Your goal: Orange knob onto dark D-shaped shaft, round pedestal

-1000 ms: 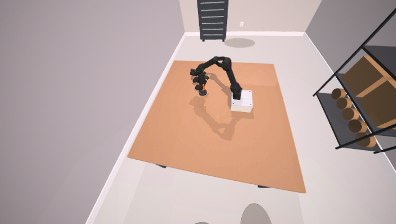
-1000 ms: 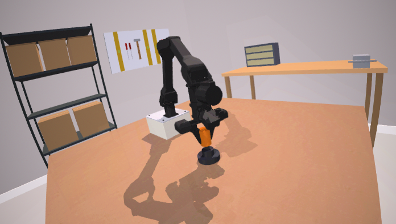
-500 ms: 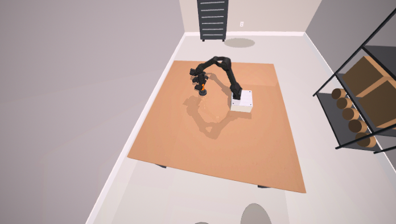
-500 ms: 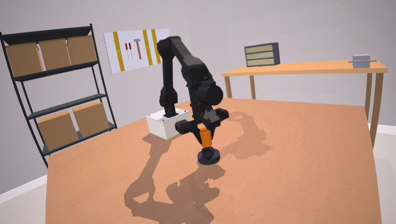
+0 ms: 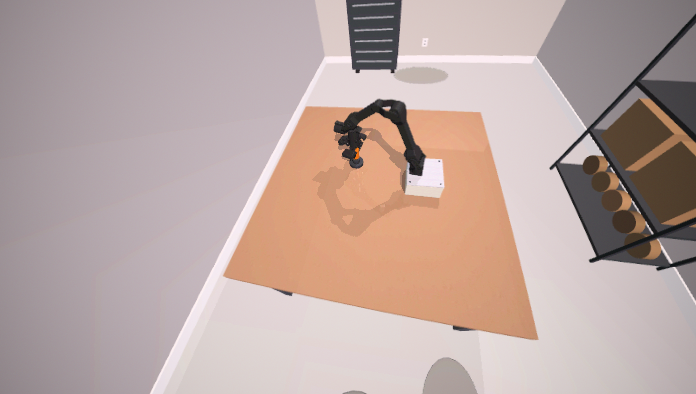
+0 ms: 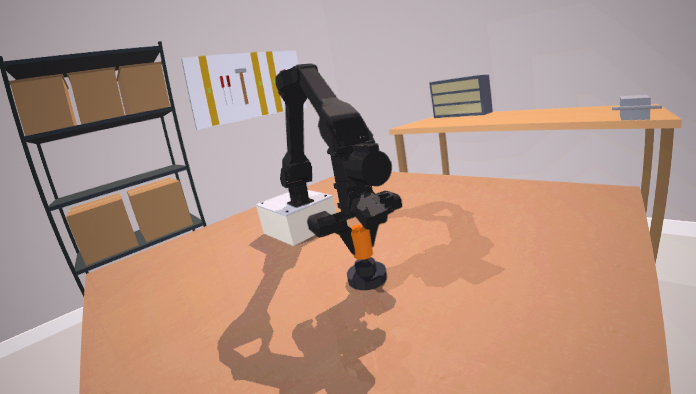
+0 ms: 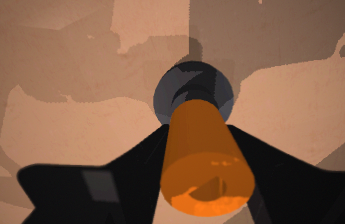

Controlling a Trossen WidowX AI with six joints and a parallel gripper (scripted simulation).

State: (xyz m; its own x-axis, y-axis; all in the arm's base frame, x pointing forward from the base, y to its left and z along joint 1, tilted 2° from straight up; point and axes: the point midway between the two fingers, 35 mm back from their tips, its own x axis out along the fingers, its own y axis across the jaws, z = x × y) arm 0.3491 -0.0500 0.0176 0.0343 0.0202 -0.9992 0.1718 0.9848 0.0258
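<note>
My gripper tip is 20 mm below the orange knob. The rest, counted from my gripper tip: dark round pedestal: 40 mm below.
</note>
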